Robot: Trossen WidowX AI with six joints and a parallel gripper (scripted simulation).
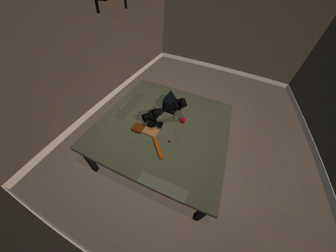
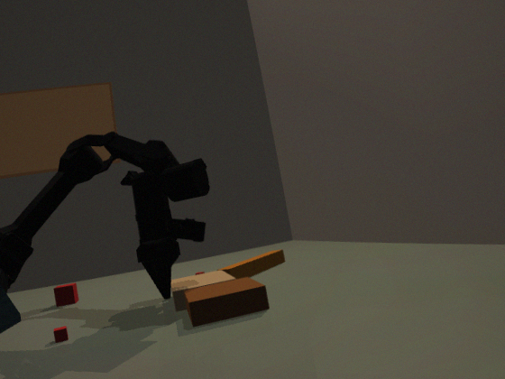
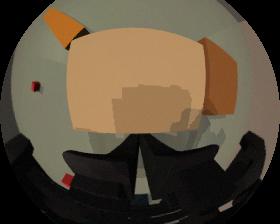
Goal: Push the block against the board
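Right now the tan block is 60 mm ahead of my gripper tip and 10 mm to the left of it. Round my gripper tip: brown square block: 120 mm to the right, 80 mm ahead, 10 mm above; red cube: 230 mm behind, 220 mm to the left, 10 mm above; orange board: 180 mm ahead, 160 mm to the left.
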